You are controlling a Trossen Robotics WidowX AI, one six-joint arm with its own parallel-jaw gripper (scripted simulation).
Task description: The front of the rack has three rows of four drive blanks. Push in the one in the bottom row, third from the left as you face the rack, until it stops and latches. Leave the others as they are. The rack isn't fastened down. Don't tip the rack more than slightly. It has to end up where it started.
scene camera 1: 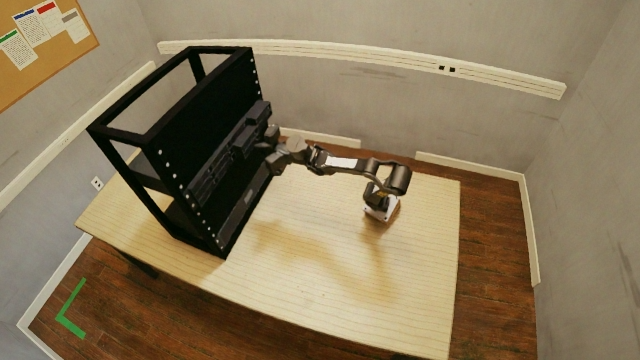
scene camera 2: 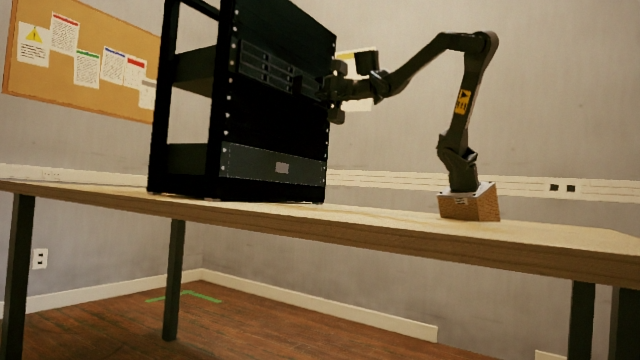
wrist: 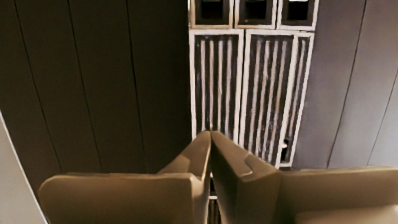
Labels:
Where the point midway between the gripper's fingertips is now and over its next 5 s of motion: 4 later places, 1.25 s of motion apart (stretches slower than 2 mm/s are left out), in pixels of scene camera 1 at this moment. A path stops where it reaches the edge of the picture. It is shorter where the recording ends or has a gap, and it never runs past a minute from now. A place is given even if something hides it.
My gripper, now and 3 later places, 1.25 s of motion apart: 254,146; 250,145; 246,144; 245,143

